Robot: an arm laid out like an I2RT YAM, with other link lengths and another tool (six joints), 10 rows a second.
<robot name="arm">
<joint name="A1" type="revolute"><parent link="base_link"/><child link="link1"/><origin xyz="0 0 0.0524"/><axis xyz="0 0 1"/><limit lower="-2.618" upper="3.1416"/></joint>
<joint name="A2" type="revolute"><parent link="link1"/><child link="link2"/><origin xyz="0.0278 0.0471 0.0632"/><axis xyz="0 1 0"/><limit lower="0" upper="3.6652"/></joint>
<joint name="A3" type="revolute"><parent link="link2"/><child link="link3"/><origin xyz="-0.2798 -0.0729 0"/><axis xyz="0 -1 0"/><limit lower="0" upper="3.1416"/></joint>
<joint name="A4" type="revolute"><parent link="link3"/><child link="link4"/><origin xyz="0.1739 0.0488 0.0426"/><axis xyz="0 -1 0"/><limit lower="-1.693" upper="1.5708"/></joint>
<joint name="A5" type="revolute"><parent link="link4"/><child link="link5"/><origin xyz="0.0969 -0.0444 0.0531"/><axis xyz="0 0 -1"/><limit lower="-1.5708" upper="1.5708"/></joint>
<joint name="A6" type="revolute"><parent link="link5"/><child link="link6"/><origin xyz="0.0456 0 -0.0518"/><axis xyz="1 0 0"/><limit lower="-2.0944" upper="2.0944"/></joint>
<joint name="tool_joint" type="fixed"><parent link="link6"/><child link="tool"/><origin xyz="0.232 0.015 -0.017" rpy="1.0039 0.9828 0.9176"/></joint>
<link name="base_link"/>
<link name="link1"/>
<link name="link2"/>
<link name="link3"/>
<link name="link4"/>
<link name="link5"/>
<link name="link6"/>
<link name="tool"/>
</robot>
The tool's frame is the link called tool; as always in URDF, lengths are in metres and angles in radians.
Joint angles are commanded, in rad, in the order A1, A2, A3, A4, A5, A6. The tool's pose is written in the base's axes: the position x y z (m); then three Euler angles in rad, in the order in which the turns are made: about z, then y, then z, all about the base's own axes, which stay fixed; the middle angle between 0 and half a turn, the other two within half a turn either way. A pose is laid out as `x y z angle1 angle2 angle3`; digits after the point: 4 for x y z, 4 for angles.
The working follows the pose.
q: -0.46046 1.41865 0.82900 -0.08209 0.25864 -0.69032
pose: 0.3412 -0.2716 0.0867 -0.3377 1.8953 -0.6462
Where each joint sits with the arm in this pose, in the base's axes (m; each line is computed from the numbers above, not from the rounded line before):
A1: 0.0000 0.0000 0.0524
A2: 0.0458 0.0298 0.1156
A3: -0.0245 -0.0166 0.3922
A4: 0.1478 -0.0477 0.3309
A5: 0.2257 -0.1358 0.3121
A6: 0.2225 -0.1473 0.2442
the tool: 0.3412 -0.2716 0.0867

